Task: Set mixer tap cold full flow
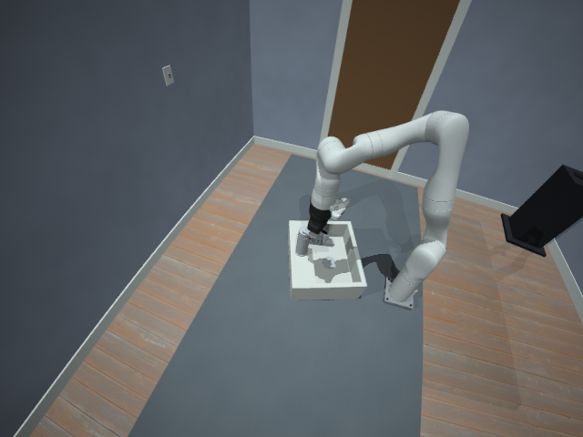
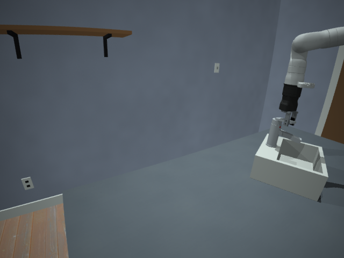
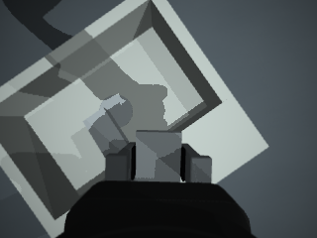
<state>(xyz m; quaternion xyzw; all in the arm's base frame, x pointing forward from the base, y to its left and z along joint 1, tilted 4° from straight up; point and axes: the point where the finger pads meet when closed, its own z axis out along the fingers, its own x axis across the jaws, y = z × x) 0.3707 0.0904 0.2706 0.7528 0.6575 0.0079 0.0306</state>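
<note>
My hand is 20 mm short of the flat lever. Round my hand: white basin: 240 mm below, 70 mm to the right, 40 mm behind; grey mixer tap: 50 mm below, 50 mm ahead, 10 mm to the right.
</note>
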